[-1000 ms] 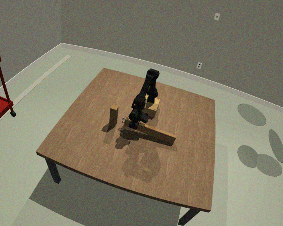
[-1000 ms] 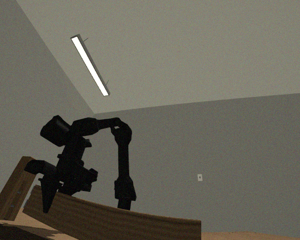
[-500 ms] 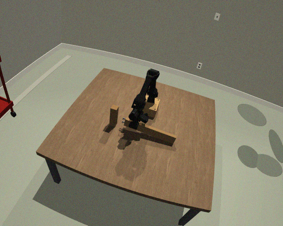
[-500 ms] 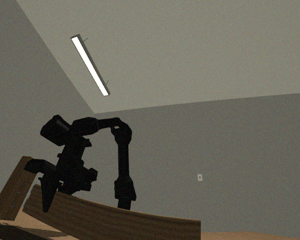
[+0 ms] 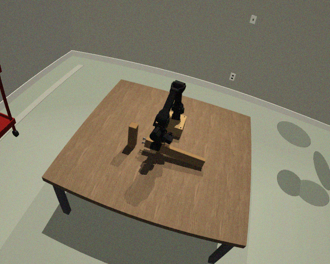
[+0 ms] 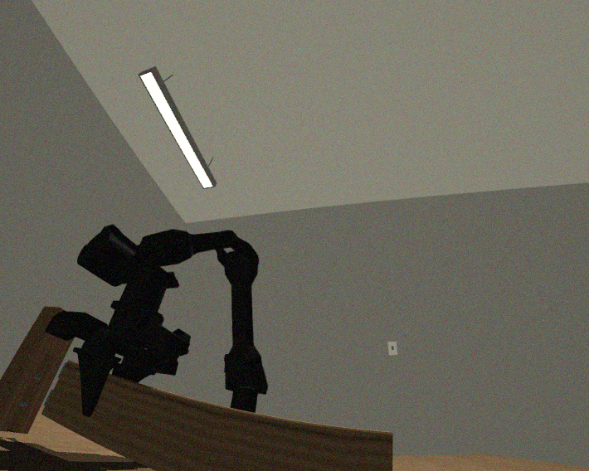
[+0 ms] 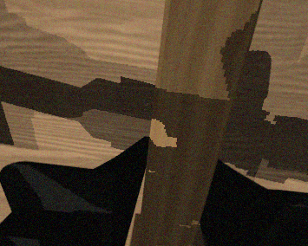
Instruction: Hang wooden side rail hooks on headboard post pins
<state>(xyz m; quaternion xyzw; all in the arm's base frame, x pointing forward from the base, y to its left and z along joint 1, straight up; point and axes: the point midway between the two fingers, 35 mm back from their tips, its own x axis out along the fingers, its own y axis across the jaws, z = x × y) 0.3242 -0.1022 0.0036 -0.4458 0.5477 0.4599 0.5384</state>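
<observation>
The headboard post lies 17 cm to the right of my gripper tip, 4 cm above it and 3 cm behind it.
</observation>
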